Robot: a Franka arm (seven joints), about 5 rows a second.
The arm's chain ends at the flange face. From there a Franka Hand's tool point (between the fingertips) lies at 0.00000 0.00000 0.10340 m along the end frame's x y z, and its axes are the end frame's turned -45 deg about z.
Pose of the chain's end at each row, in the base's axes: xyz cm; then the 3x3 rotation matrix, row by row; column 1 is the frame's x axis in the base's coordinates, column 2 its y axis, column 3 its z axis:
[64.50 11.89 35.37], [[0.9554 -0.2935 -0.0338], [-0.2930 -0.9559 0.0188], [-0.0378 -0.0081 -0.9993]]
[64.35 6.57 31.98], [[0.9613 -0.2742 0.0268], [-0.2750 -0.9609 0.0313], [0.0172 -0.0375 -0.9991]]
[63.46 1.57 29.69], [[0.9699 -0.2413 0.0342], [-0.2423 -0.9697 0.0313], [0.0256 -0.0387 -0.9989]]
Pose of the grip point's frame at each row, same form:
[64.15 12.08 25.04], [[0.8831 0.4680 -0.0338], [0.4687 -0.8831 0.0188], [-0.0210 -0.0325 -0.9993]]
[64.63 6.89 21.65], [[0.8736 0.4859 0.0268], [0.4850 -0.8739 0.0313], [0.0387 -0.0144 -0.9991]]
[63.81 1.89 19.36], [[0.8564 0.5152 0.0342], [0.5143 -0.8570 0.0313], [0.0455 -0.0093 -0.9989]]

